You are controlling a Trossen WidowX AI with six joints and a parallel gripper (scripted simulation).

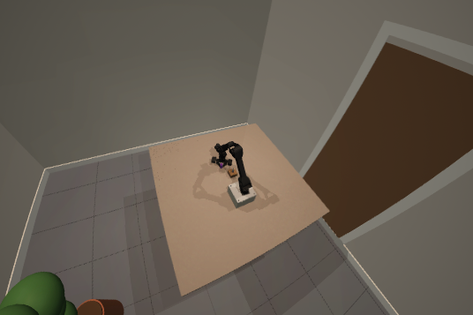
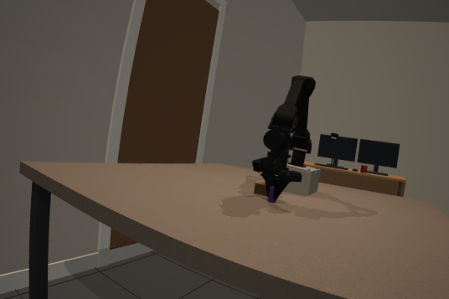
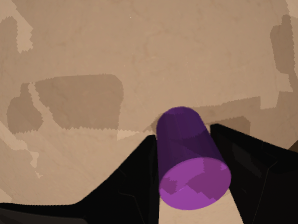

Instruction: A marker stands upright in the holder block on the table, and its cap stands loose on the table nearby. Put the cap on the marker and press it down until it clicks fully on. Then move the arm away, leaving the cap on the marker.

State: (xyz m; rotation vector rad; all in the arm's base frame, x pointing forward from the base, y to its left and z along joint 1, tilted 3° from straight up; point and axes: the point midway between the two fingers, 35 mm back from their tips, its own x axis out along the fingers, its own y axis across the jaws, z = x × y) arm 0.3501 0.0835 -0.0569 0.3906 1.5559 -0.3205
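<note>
Now: gripper tip 10 cm past the holder block, 8 cm to the left of it and 1 cm below it. Round my gripper tip: purple cap (1 cm above).
</note>
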